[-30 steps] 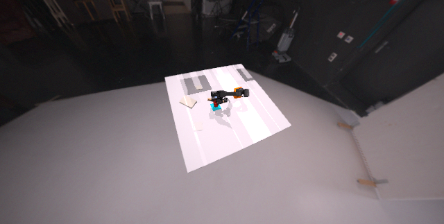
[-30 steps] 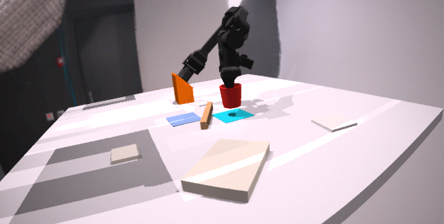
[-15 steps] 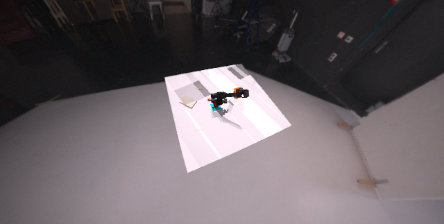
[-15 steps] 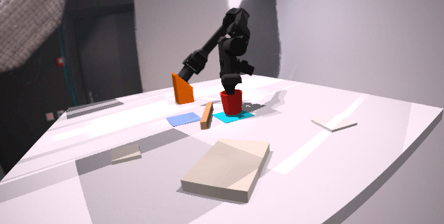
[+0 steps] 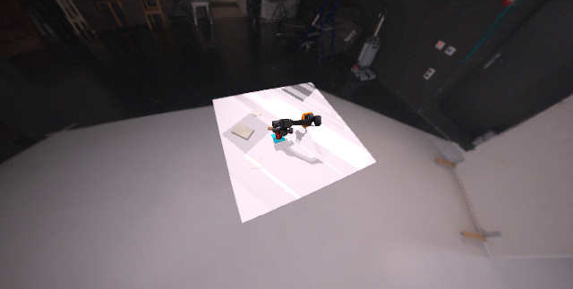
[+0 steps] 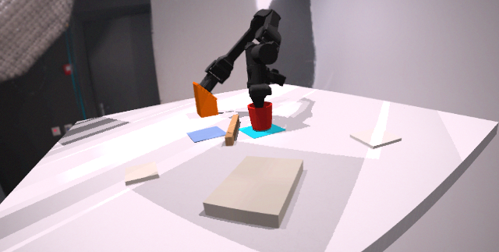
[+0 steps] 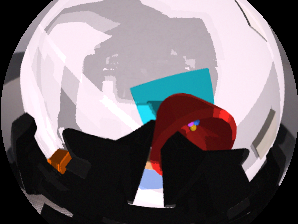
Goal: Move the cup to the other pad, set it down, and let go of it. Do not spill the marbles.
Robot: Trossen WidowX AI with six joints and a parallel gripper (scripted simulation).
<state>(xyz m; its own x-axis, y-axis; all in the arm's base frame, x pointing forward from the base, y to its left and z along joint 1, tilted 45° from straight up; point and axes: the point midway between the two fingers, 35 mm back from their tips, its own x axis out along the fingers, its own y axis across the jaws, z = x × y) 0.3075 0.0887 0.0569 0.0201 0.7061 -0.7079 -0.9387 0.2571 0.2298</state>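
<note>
Now: the red cup 30 mm ahead of my gripper tip and 10 mm to the right of it. From my gripper tip the other things lie so: light blue pad (40 mm behind, 170 mm to the right, 50 mm below); tan wooden bar (10 mm behind, 90 mm to the right, 40 mm below); cyan pad (30 mm ahead, 10 mm to the right, 50 mm below).
</note>
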